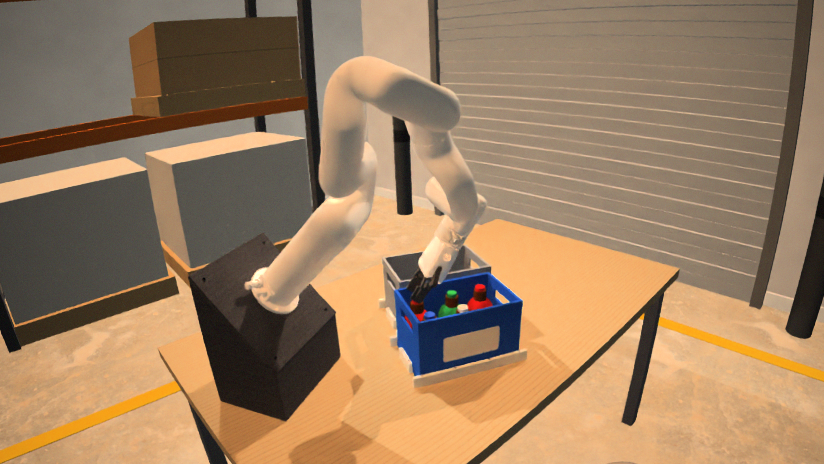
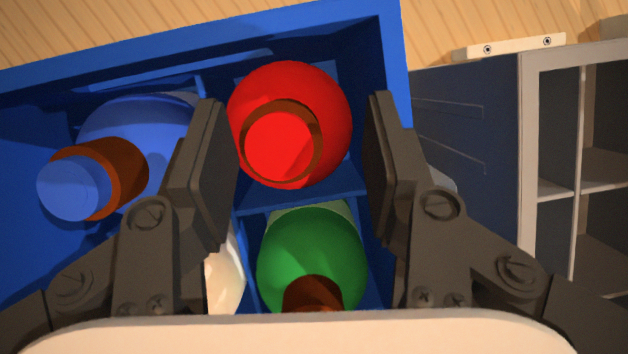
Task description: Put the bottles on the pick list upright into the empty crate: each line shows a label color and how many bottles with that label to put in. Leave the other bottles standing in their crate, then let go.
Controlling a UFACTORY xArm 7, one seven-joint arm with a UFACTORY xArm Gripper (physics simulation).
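Places are measured from the arm's base along level axes (x ahead, y left, z up), in metres.
Where they show: gripper, between the fingertips: (image 1: pixel 413 296) (image 2: pixel 297 127); arm's base, origin of its link: (image 1: pixel 274 291).
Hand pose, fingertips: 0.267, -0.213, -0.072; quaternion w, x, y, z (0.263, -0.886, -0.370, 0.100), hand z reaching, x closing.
Observation:
Each offset is from my fingertips to the centre of the thing, as dx, dy, dz. Level surfaces: height alone.
The blue crate {+0.046, -0.103, -0.080} (image 1: pixel 429 346) (image 2: pixel 200 40) holds upright bottles. My gripper (image 1: pixel 416 296) (image 2: pixel 297 127) is open and points down into it, its fingers on either side of a red bottle {+0.000, -0.011, -0.082} (image 1: pixel 416 310) (image 2: pixel 300 82) in a corner compartment, with gaps beside the bottle. A green bottle {+0.074, -0.071, -0.082} (image 1: pixel 450 305) (image 2: pixel 310 245) stands in the adjoining compartment. A blue bottle {-0.051, -0.082, -0.082} (image 1: pixel 429 315) (image 2: pixel 135 120), a white one {+0.020, -0.134, -0.082} (image 1: pixel 462 308) (image 2: pixel 225 282) and another red one {+0.141, -0.120, -0.082} (image 1: pixel 479 301) also stand there. The grey crate {+0.201, +0.058, -0.080} (image 1: pixel 483 269) (image 2: pixel 527 150) shows empty compartments; part is hidden. No readable pick list shows.
The crates stand side by side on the wooden table {dz -0.168} (image 1: pixel 576 276), with pale locating strips (image 1: pixel 469 368) (image 2: pixel 510 47) along their outer edges. The black arm base (image 1: pixel 253 357) is at the left of the table. Shelving with boxes (image 1: pixel 230 57) stands behind.

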